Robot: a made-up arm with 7 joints. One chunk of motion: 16 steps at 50 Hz.
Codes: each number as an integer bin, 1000 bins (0 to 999) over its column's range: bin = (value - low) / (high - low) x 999, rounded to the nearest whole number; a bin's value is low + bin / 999 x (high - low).
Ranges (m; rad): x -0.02..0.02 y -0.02..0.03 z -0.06..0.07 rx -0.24..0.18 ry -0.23..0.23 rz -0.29..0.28
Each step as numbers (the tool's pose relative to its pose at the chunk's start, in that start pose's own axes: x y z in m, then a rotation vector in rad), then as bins.
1 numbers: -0.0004 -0.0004 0.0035 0.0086 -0.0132 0.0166
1 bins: 490 392 488 591 471 537
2 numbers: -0.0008 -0.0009 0.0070 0.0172 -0.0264 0.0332
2 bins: 480 382 515 612 442 566
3 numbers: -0.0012 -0.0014 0.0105 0.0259 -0.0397 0.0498
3 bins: 470 372 542 632 413 596
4 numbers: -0.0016 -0.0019 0.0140 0.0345 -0.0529 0.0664
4 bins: 460 362 569 653 385 625
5 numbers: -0.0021 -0.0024 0.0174 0.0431 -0.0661 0.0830
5 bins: 447 352 595 673 356 654
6 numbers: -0.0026 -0.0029 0.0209 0.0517 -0.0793 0.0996
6 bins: 435 342 622 694 327 683
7 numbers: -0.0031 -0.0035 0.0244 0.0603 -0.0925 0.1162
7 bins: 422 330 649 714 299 712
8 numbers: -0.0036 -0.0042 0.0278 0.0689 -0.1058 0.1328
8 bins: 410 316 675 735 270 741
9 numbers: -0.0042 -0.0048 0.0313 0.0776 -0.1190 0.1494
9 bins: 395 304 702 755 241 770
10 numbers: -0.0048 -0.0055 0.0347 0.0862 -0.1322 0.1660
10 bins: 380 290 728 776 212 799
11 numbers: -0.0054 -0.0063 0.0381 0.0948 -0.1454 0.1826
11 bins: 365 274 754 796 184 828
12 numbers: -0.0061 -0.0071 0.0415 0.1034 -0.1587 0.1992
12 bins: 347 258 780 817 155 857
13 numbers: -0.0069 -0.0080 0.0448 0.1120 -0.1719 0.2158
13 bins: 327 240 805 837 126 886
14 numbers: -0.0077 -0.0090 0.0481 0.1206 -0.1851 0.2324
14 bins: 307 220 831 858 98 916
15 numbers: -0.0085 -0.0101 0.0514 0.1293 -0.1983 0.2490
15 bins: 287 198 856 878 69 945
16 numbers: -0.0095 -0.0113 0.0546 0.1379 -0.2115 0.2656
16 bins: 262 174 881 899 40 974
